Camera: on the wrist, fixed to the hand. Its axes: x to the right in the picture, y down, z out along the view.
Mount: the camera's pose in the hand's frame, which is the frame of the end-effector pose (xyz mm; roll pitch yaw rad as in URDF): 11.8 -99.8 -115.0 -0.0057 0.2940 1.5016
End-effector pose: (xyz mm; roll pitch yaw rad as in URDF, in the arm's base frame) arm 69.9 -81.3 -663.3 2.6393 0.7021 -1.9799
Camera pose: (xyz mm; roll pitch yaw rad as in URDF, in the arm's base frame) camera 183.8 -177.6 -630.6 2.2501 -0.5261 -2.9179
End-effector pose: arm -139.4 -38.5 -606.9 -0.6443 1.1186 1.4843
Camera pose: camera 6.9 -74.9 -631.5 1.2981 0.4239 -2.3604
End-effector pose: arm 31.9 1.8 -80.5 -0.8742 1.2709 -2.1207
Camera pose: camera -101.1 76.1 -91.0 1.4622 0.3411 0.5938
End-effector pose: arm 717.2 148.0 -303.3 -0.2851 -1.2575 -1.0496
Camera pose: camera 646.9 13.2 -317.4 -1.2941 0.1057 -0.0533
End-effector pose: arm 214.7 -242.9 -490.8 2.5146 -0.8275 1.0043
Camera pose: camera 80.2 -178.1 -458.7 -2.0859 -0.6269 -1.2971
